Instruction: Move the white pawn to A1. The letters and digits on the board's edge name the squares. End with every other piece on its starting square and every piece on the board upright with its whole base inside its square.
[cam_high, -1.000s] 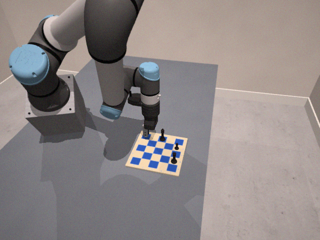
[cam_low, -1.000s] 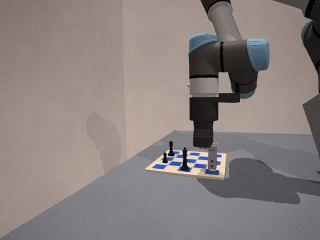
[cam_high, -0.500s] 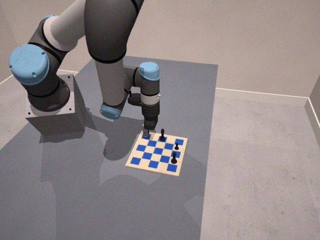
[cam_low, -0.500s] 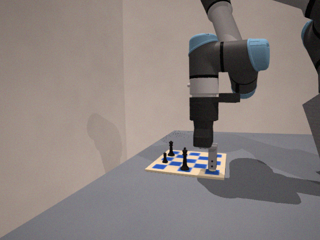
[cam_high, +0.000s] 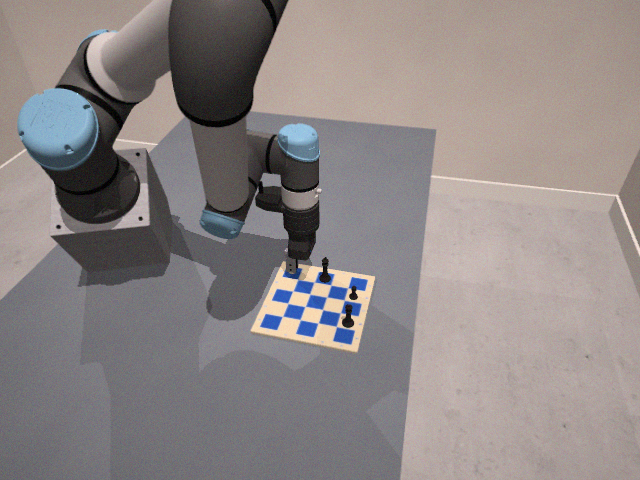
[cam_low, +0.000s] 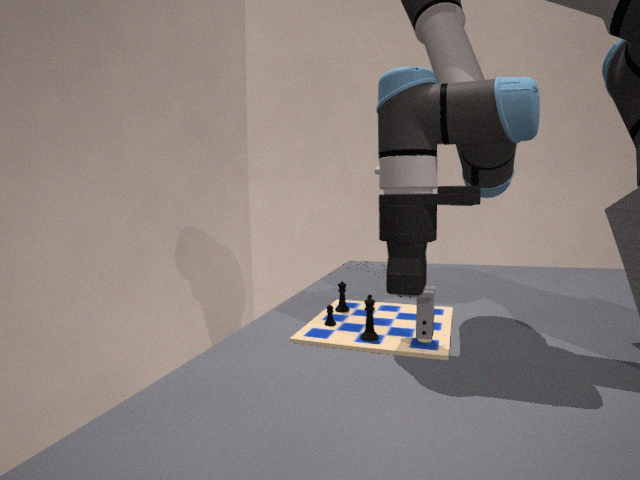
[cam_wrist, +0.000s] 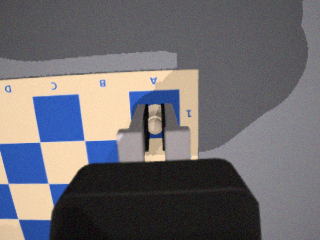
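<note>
Now: the white pawn 1 cm below my hand. Also, from my hand: king 8 cm ahead; black pawn 15 cm ahead, 3 cm to the right, 2 cm below; chessboard 8 cm ahead, 7 cm to the right, 3 cm below.
</note>
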